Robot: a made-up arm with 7 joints.
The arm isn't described. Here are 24 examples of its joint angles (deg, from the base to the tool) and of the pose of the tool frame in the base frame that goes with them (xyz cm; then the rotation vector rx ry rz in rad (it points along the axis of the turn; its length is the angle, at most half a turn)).
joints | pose
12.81 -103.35 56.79 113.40 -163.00 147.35 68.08 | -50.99 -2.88 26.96 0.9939 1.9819 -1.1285
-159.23 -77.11 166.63 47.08 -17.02 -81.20 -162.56 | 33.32 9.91 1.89 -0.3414 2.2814 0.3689
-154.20 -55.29 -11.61 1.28 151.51 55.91 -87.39 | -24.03 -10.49 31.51 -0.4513 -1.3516 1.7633
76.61 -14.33 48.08 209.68 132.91 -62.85 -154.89 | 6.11 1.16 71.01 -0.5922 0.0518 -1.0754
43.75 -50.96 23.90 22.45 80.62 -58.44 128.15 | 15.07 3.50 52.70 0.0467 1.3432 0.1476
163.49 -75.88 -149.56 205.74 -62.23 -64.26 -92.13 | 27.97 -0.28 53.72 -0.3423 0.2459 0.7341
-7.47 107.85 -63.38 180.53 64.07 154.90 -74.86 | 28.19 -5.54 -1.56 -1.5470 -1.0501 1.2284
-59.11 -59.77 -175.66 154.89 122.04 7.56 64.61 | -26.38 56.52 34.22 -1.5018 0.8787 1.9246
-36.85 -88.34 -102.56 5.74 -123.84 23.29 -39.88 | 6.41 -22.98 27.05 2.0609 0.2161 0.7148
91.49 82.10 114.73 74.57 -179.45 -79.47 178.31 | -16.14 5.22 35.10 0.6149 -2.1578 1.8747
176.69 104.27 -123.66 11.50 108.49 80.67 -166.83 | 12.72 26.00 32.62 0.0233 2.5173 1.2811
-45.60 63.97 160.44 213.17 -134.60 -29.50 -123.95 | 22.45 -41.24 50.53 1.1902 0.2512 0.2344
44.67 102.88 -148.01 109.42 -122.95 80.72 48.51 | 45.36 29.44 53.70 -1.2866 0.0152 0.1088
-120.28 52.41 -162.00 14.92 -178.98 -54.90 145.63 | 0.76 1.65 24.61 1.7770 2.3655 0.3806
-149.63 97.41 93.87 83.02 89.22 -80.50 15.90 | -8.68 -31.38 8.19 1.6340 2.3623 0.0323
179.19 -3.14 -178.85 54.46 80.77 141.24 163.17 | 24.19 18.54 38.38 0.3745 -1.2963 -1.7753
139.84 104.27 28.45 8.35 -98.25 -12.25 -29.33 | -2.71 -24.17 23.22 1.3179 -1.1238 2.1501
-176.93 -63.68 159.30 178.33 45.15 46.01 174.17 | 59.55 3.02 49.71 -0.0527 1.9035 0.4592
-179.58 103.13 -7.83 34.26 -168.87 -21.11 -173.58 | 14.77 -0.76 12.72 0.3599 1.5519 0.3092
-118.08 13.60 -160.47 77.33 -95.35 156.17 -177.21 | 16.78 13.61 57.67 -0.0437 1.9445 -2.0240
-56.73 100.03 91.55 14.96 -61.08 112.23 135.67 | 4.79 13.57 12.16 2.6297 -0.4402 -0.4359
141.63 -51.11 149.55 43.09 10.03 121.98 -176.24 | 0.84 -6.32 12.29 -0.9289 -0.6026 -0.8241
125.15 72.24 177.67 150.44 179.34 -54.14 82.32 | -14.53 18.09 66.17 0.2058 0.0282 0.4616
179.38 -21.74 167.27 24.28 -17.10 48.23 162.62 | 17.89 -6.96 3.15 0.3981 -2.2877 -0.0028
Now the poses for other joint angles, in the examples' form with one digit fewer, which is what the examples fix.
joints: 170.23 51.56 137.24 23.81 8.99 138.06 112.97
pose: 3.6 -0.4 29.2 1.042 -2.057 -1.849
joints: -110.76 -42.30 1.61 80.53 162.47 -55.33 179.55
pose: -10.4 -13.4 48.7 1.145 -1.577 0.436
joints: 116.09 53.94 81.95 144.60 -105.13 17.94 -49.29
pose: -45.7 27.5 62.1 0.719 -1.484 -1.785
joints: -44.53 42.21 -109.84 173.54 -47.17 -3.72 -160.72
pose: 33.0 -34.2 64.9 0.747 -0.868 2.858
